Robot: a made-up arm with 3 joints. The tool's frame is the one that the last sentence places.
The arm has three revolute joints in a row. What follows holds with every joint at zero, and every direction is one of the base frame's.
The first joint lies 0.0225 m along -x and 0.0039 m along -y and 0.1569 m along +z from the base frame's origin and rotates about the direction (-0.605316, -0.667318, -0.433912), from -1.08 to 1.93 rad.
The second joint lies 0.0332 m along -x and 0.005 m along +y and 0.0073 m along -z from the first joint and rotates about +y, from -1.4 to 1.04 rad.
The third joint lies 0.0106 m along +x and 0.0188 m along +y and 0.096 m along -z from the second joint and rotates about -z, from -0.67 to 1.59 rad.
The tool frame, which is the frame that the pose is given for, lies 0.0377 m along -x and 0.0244 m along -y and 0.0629 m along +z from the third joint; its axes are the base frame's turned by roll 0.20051, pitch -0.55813 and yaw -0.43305 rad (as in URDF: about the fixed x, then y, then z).
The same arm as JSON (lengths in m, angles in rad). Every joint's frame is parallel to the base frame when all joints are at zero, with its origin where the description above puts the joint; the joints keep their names.
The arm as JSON. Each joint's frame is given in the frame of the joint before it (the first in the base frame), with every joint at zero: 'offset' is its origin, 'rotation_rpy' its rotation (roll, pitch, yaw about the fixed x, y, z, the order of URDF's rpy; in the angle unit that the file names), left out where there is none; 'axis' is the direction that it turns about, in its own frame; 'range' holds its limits. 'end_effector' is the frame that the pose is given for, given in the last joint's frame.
{"length_unit": "m", "angle_unit": "rad", "chain": [{"id": "joint 1", "offset": [-0.0225, -0.0039, 0.1569], "axis": [-0.605316, -0.667318, -0.433912], "range": [-1.08, 1.93]}, {"id": "joint 2", "offset": [-0.0332, 0.005, -0.0073], "axis": "+y", "range": [-1.4, 1.04]}, {"id": "joint 3", "offset": [0.0106, 0.0188, -0.096], "axis": "-z", "range": [-0.67, 1.59]}], "end_effector": {"offset": [-0.0377, -0.0244, 0.0629], "rotation_rpy": [0.2005, -0.5581, -0.433]}}
